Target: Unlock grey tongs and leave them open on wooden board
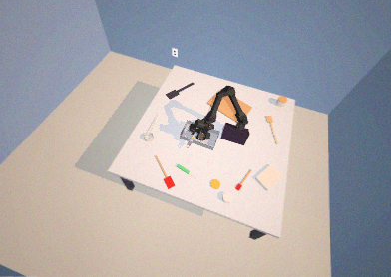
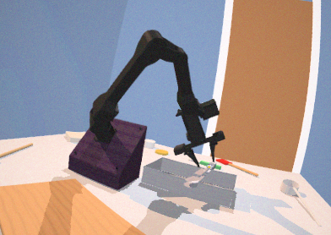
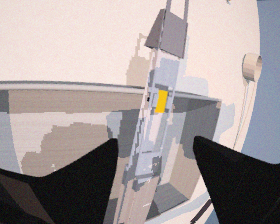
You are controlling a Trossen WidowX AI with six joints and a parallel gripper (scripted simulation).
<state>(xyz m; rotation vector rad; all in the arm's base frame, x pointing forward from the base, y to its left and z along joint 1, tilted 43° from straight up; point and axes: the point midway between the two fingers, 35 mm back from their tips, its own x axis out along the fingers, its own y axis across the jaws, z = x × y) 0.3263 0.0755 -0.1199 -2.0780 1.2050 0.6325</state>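
Now: gripper tip 1 cm short of the yellow lock piece, 3 cm to the right of it and 1 cm above it. Also, from my gripper tip: green tool: 3 cm behind, 29 cm to the left, 7 cm below; then red spatula: 13 cm ahead, 36 cm to the left, 7 cm below; then grey roasting tin: 4 cm behind, 5 cm to the right, 5 cm below.
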